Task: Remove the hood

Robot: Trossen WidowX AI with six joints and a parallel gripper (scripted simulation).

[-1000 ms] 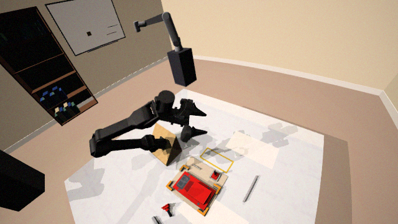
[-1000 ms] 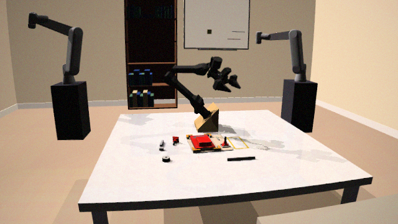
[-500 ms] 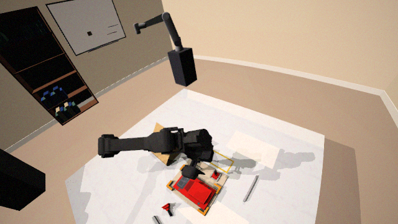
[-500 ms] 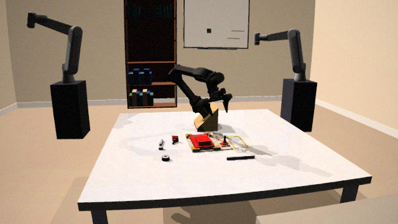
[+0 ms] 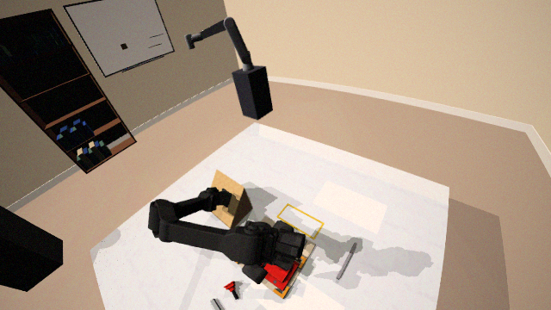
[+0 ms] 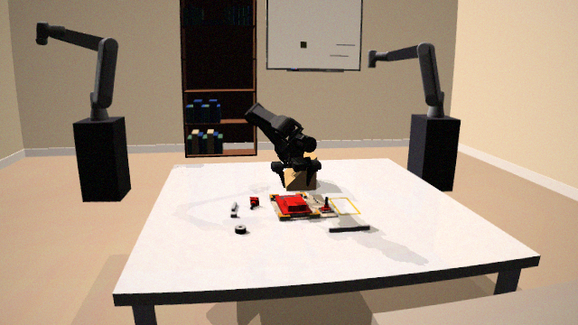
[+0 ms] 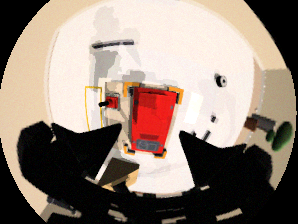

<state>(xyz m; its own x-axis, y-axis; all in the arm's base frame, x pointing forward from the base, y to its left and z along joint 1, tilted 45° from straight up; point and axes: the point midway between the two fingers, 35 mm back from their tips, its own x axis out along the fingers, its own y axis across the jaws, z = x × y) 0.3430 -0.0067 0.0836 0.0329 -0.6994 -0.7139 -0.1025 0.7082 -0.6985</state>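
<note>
Right now my gripper tip is 60 mm above the hood. Round my gripper tip: wheel: 160 mm ahead, 210 mm to the right, 100 mm below.
</note>
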